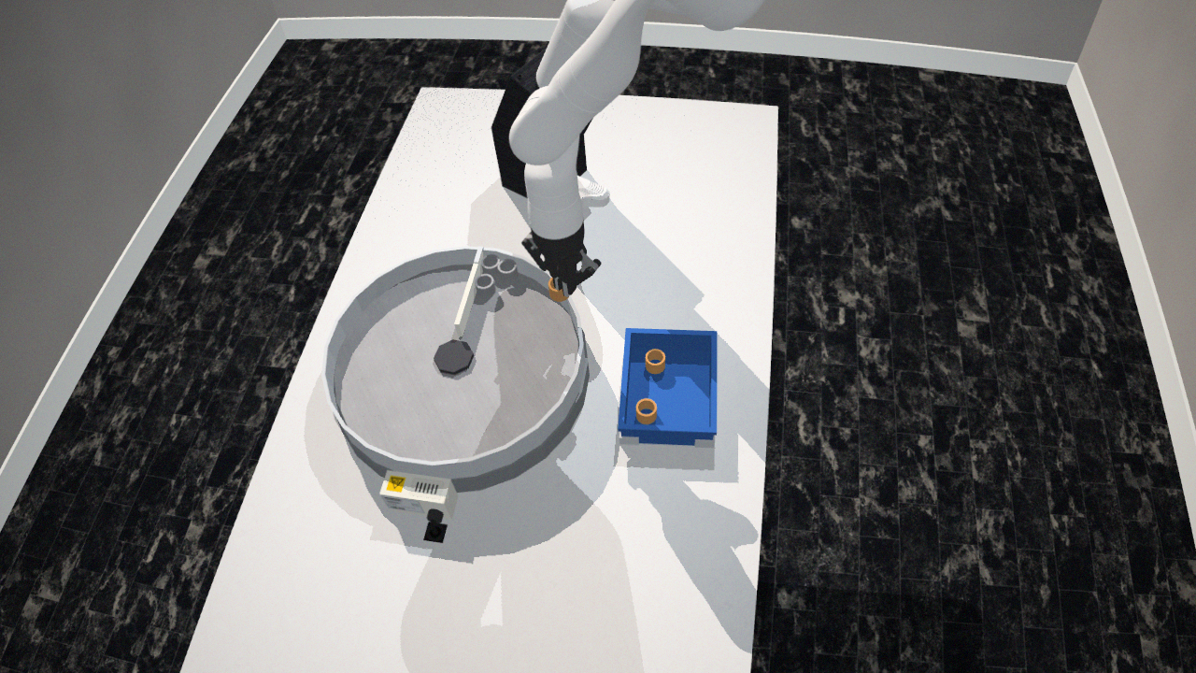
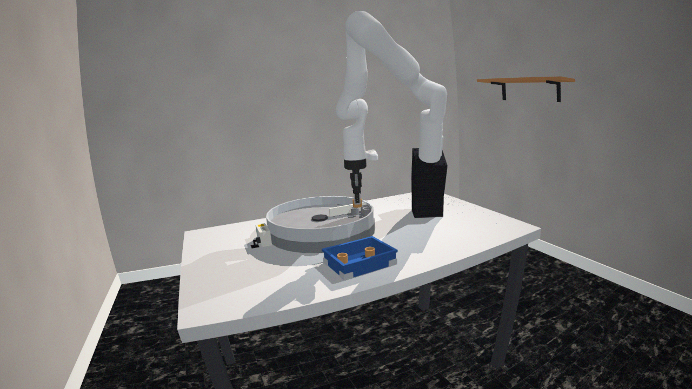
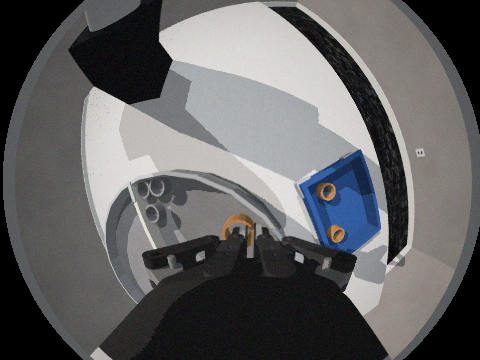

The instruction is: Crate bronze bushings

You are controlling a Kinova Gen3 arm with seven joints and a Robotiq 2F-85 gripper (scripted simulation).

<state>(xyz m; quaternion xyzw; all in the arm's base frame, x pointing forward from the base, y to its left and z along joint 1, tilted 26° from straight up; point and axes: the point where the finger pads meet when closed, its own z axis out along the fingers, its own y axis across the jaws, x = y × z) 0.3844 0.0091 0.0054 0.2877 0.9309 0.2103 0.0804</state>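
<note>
My hand is 16 cm to the right of the blue crate, 14 cm above it and 10 cm short of it. From my hand the other things lie so: grey turning table (19 cm to the right, 11 cm below, 6 cm ahead).
</note>
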